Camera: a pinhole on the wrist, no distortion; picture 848 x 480 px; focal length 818.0 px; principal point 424.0 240.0 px. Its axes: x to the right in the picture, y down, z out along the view. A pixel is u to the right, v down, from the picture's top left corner.
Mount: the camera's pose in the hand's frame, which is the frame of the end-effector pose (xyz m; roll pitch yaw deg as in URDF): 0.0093 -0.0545 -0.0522 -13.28 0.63 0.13
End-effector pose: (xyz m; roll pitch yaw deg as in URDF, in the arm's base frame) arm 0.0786 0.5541 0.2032 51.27 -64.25 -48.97
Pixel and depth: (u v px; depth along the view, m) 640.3 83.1 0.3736
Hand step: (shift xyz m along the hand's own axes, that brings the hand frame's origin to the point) 0.1122 -0.0382 0.3268
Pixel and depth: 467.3 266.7 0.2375
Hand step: 0.0243 0.0076 0.1770
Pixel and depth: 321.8 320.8 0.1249
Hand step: -0.0051 -0.0138 0.0667
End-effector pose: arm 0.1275 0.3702 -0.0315 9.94 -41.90 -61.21
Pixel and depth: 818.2 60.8 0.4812
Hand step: 0.2466 -0.0460 0.4378
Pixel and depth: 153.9 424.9 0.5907
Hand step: -0.1804 0.2107 0.4941
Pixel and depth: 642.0 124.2 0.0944
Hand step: 0.0355 -0.0458 0.0425
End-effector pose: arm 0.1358 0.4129 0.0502 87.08 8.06 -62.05
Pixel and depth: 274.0 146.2 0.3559
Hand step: -0.0521 -0.0126 0.3043
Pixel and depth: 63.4 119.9 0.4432
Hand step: -0.1812 -0.0165 0.3962
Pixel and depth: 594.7 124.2 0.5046
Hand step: 0.1201 -0.0079 0.4541
